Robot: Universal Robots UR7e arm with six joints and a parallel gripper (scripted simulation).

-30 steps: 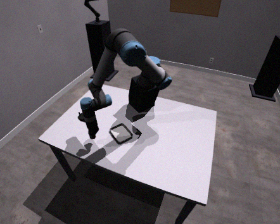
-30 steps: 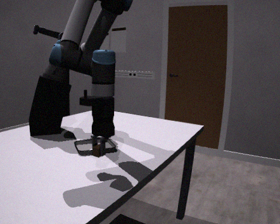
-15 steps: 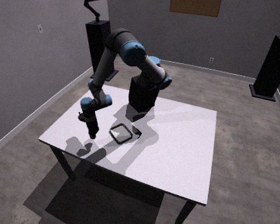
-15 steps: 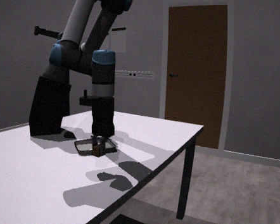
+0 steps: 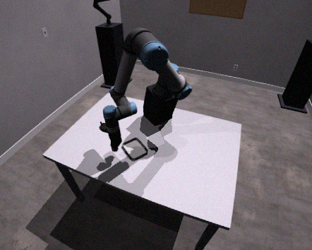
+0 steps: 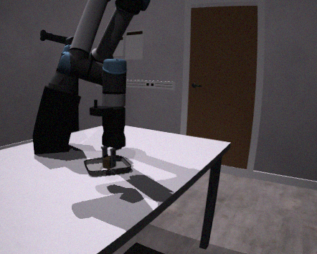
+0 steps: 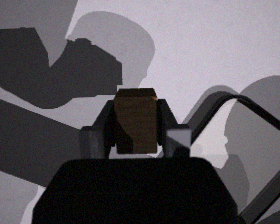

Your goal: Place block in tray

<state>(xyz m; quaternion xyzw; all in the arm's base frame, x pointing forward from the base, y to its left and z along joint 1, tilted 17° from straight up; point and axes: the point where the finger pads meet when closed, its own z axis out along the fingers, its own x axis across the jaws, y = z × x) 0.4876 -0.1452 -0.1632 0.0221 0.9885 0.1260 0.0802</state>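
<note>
Right now my hand is 9 cm past the tray, 10 cm to the right of it and 7 cm above it. From my hand the other things lie so: brown wooden block 1 cm below.
</note>
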